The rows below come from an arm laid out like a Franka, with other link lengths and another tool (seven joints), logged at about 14 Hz.
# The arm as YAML. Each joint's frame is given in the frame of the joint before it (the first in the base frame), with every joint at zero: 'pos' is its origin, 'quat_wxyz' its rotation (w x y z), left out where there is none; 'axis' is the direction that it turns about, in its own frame. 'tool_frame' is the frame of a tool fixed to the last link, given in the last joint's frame.
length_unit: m
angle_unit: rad
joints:
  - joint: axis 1
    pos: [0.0, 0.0, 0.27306]
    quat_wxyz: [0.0, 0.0, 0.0, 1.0]
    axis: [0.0, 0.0, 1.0]
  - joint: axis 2
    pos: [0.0, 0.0, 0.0]
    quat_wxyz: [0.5, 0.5, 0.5, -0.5]
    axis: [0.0, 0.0, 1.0]
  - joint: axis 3
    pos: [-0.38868, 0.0, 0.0]
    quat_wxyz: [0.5, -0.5, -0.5, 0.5]
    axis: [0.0, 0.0, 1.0]
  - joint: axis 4
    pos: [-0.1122, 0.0, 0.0]
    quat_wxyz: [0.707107, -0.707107, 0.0, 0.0]
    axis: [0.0, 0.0, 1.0]
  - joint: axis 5
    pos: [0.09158, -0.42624, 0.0]
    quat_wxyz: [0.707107, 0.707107, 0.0, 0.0]
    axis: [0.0, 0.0, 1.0]
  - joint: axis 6
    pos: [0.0, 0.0, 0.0]
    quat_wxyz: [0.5, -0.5, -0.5, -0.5]
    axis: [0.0, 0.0, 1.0]
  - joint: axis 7
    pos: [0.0, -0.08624, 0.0]
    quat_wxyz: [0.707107, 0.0, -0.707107, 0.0]
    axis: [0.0, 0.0, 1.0]
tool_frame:
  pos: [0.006, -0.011, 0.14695]
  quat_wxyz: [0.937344, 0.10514, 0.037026, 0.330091]
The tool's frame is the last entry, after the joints.
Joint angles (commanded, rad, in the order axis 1, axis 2, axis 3, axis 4, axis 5, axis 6, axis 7), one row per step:
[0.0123 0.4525 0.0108 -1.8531 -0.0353 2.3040 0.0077]
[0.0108 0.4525 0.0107 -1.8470 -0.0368 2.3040 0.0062]
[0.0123 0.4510 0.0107 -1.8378 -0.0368 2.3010 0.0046]
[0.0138 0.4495 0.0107 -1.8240 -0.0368 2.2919 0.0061]
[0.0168 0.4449 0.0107 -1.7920 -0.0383 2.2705 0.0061]
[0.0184 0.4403 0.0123 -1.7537 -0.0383 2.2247 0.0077]
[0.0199 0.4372 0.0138 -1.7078 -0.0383 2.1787 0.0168]
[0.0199 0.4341 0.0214 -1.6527 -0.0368 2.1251 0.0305]
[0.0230 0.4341 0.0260 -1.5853 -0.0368 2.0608 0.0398]
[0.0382 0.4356 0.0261 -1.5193 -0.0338 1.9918 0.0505]
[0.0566 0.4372 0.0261 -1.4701 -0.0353 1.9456 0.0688]
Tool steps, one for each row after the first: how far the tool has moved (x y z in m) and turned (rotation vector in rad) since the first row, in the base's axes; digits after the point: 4 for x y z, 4 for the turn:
[0.0022 -0.0012 0.0029 -0.0010 -0.0061 0.0009]
[0.0052 0.0000 0.0081 -0.0010 -0.0138 0.0039]
[0.0088 0.0011 0.0150 -0.0010 -0.0200 0.0036]
[0.0169 0.0033 0.0320 -0.0024 -0.0353 0.0069]
[0.0228 0.0054 0.0499 -0.0028 -0.0324 0.0070]
[0.0303 0.0074 0.0709 -0.0029 -0.0357 -0.0007]
[0.0381 0.0124 0.0961 0.0010 -0.0405 -0.0101]
[0.0462 0.0176 0.1248 0.0023 -0.0438 -0.0143]
[0.0511 0.0296 0.1515 0.0043 -0.0394 -0.0131]
[0.0540 0.0437 0.1717 0.0032 -0.0413 -0.0140]

